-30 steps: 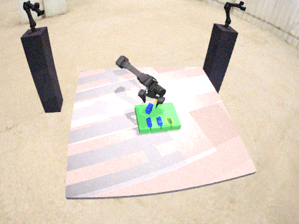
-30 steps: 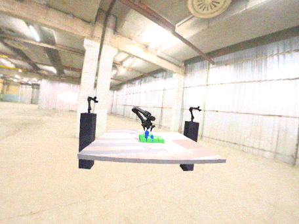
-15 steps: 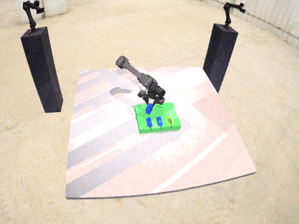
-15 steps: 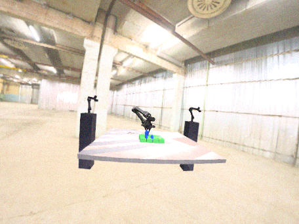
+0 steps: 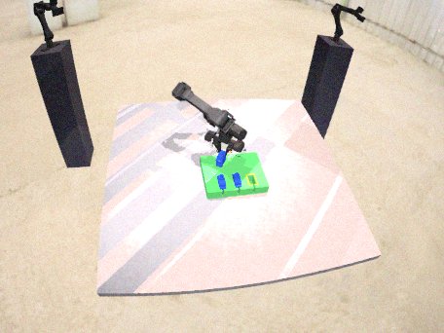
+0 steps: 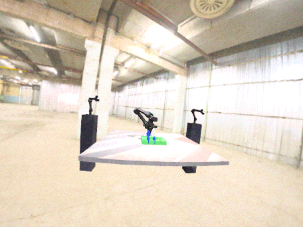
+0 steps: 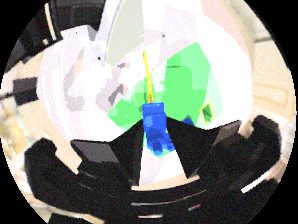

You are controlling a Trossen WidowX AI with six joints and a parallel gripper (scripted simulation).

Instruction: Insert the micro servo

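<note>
The green deck lies 2 cm ahead of my gripper tip, 5 cm to the left of it and 9 cm below it.
</note>
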